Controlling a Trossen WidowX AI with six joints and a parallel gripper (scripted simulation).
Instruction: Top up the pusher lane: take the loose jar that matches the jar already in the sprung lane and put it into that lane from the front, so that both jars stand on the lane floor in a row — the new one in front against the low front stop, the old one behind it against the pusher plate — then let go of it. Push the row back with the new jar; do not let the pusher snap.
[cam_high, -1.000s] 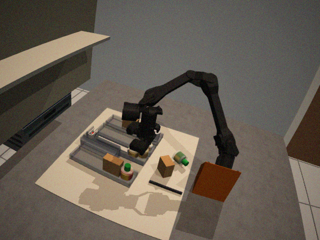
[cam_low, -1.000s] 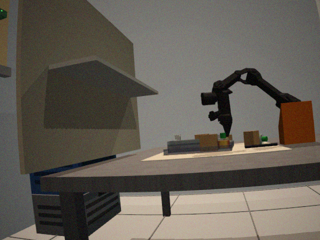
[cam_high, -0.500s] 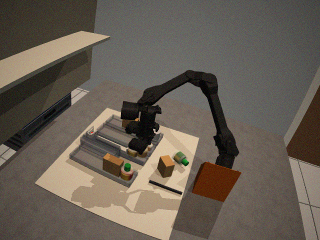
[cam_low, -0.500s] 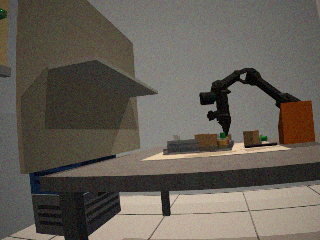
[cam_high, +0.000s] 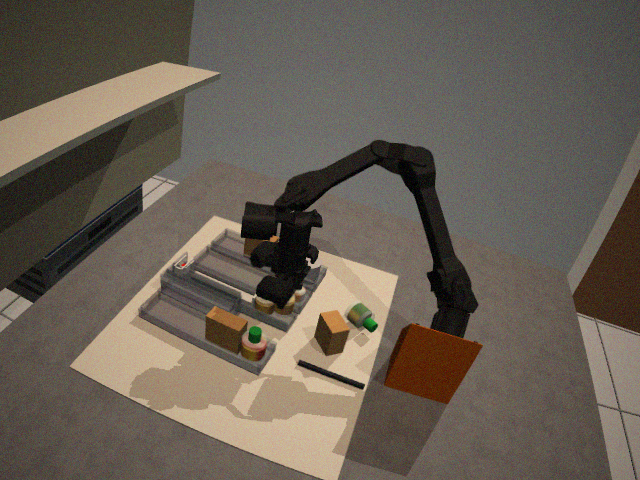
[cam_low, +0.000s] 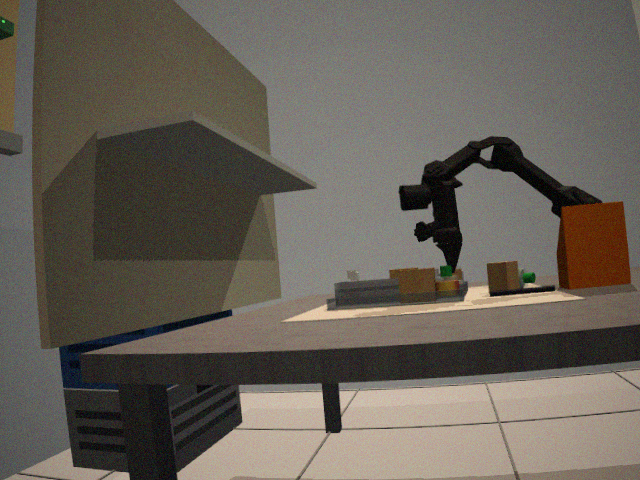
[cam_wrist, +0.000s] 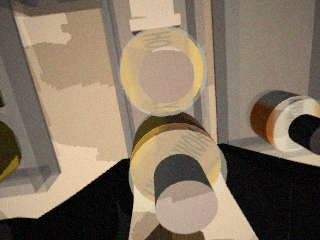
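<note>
Right now my gripper tip is 15 cm short of the sprung lane, 2 cm to the right of it and 4 cm above it. The rest, counted from my gripper tip: black bar (15 cm behind, 10 cm to the left, 5 cm below).
</note>
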